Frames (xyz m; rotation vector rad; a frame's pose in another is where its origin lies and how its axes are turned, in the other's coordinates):
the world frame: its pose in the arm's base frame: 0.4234 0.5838 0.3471 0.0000 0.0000 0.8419
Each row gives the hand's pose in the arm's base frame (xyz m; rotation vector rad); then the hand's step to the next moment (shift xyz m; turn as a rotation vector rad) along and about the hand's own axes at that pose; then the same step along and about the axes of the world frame.
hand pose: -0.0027 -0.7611 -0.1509 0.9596 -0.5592 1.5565
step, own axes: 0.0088 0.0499 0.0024 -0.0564 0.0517 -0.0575
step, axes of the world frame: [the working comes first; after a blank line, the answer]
step, axes of the arm's base frame: -0.0474 -0.0079 0.0163 -0.0654 0.0018 -0.0699

-0.0374 0.0301 0.0163 -0.0422 0.0500 -0.0699
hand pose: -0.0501 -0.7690 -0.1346 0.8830 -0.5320 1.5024
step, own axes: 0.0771 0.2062 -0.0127 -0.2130 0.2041 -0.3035
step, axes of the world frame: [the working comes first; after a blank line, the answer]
step, axes of the arm's base frame: -0.2004 0.0284 0.0875 -0.2742 0.0722 -0.3143

-0.1123 0.1684 0.0875 -0.1288 0.2526 -0.3143
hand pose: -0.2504 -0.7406 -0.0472 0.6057 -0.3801 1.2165
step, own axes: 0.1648 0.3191 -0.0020 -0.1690 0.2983 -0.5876
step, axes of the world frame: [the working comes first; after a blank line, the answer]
step, axes of the arm's base frame: -0.2510 0.1957 0.1665 -0.3626 0.3020 -0.4901

-0.0212 0.3175 0.1665 -0.0162 0.4716 -0.4901
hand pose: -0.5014 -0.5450 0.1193 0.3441 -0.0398 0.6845
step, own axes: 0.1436 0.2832 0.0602 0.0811 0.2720 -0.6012
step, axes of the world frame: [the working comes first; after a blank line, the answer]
step, axes of the arm's base frame: -0.0612 0.2726 0.1625 -0.1530 0.4407 -0.4737

0.1626 0.2272 0.1625 0.2268 0.4077 -0.4737
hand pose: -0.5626 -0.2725 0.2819 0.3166 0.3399 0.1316
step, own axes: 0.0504 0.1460 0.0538 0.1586 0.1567 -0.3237
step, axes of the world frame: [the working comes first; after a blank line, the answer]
step, axes of the arm's base frame: 0.0550 0.1314 0.0803 0.0243 0.2676 -0.2869

0.1347 0.0465 0.0803 0.2158 0.1601 -0.2869
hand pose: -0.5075 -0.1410 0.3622 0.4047 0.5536 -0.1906
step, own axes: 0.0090 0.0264 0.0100 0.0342 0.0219 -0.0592
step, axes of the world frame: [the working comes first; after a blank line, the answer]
step, axes of the arm's base frame: 0.0197 0.0190 0.0113 0.0069 0.0425 -0.0575

0.0273 -0.0020 0.0113 0.0363 0.0232 -0.0575
